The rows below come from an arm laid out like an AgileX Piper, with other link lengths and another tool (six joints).
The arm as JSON. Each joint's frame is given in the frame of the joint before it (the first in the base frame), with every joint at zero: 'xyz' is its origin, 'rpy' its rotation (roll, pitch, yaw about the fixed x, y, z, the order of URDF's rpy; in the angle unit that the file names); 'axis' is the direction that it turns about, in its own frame. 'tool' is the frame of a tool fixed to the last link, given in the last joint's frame.
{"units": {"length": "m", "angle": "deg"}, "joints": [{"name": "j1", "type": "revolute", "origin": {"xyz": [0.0, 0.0, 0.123], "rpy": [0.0, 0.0, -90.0]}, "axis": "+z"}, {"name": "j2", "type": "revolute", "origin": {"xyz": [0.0, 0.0, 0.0], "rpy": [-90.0, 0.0, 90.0]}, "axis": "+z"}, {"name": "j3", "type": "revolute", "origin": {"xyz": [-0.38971, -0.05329, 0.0], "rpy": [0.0, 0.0, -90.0]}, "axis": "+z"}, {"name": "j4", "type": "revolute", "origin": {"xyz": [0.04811, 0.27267, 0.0], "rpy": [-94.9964, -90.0, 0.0]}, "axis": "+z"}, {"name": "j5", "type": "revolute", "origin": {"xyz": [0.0, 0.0, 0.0], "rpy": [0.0, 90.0, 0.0]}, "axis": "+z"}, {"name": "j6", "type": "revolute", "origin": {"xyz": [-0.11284, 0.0, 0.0], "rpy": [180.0, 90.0, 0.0]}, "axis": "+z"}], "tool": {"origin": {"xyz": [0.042, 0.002, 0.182], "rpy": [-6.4, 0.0, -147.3]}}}
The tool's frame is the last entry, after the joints.
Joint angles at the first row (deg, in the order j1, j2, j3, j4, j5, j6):
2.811, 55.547, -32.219, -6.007, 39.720, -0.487
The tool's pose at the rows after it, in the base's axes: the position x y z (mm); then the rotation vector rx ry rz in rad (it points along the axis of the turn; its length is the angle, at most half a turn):
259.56, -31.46, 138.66, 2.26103, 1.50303, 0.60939
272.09, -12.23, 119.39, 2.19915, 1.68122, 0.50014
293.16, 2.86, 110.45, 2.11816, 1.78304, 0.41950
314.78, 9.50, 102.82, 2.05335, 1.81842, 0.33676
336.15, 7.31, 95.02, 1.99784, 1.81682, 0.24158
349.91, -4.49, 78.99, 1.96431, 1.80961, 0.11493
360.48, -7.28, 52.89, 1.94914, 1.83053, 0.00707
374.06, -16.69, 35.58, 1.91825, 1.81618, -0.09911
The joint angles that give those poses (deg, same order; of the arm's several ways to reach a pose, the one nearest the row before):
6.706, 61.871, -32.403, -6.005, 39.510, 0.001
12.215, 68.452, -33.688, -8.469, 39.733, 0.000
17.377, 74.462, -36.137, -13.311, 39.680, 3.470
21.049, 80.148, -38.660, -19.466, 40.028, 9.014
23.212, 85.794, -41.198, -26.167, 41.161, 14.933
23.464, 91.781, -42.926, -31.447, 42.613, 19.048
23.463, 98.339, -44.583, -33.787, 42.755, 20.819
23.463, 104.270, -46.948, -37.728, 44.421, 24.126

